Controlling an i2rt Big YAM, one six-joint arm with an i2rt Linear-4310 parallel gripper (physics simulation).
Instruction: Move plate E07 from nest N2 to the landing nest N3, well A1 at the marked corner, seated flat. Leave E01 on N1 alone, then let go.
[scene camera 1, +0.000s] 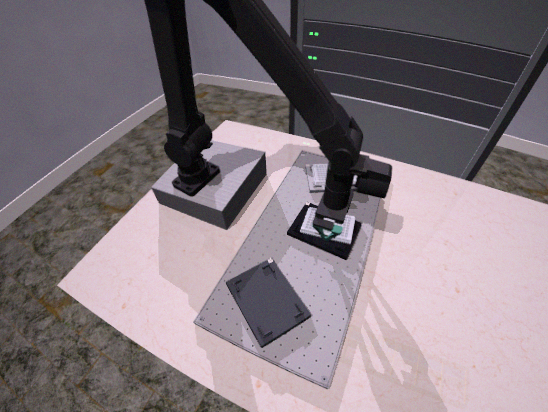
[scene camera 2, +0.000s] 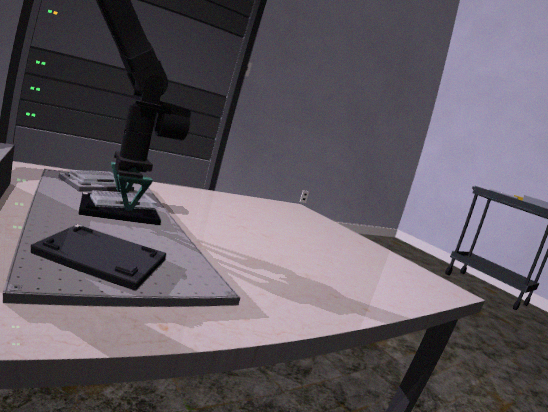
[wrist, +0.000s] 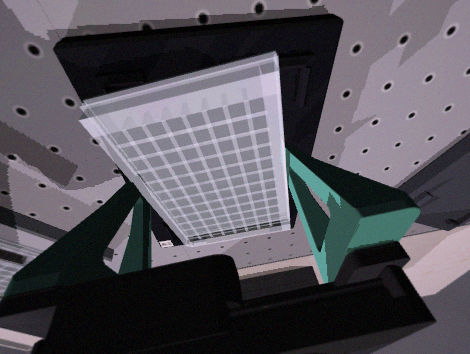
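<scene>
Plate E07, a clear-white well plate, is between the green fingers of my gripper, which is shut on its long sides. The plate is a little above the dark nest N2; in the wrist view it looks turned slightly against the nest. The dark nest N3 is empty, with raised corner stops and a white mark at one corner. Plate E01 sits on N1 at the back, partly hidden by the arm in scene camera 1.
The nests stand on a perforated grey board. The arm's base stands on a grey block left of the board. A dark rack cabinet is behind the table. A cart stands far right.
</scene>
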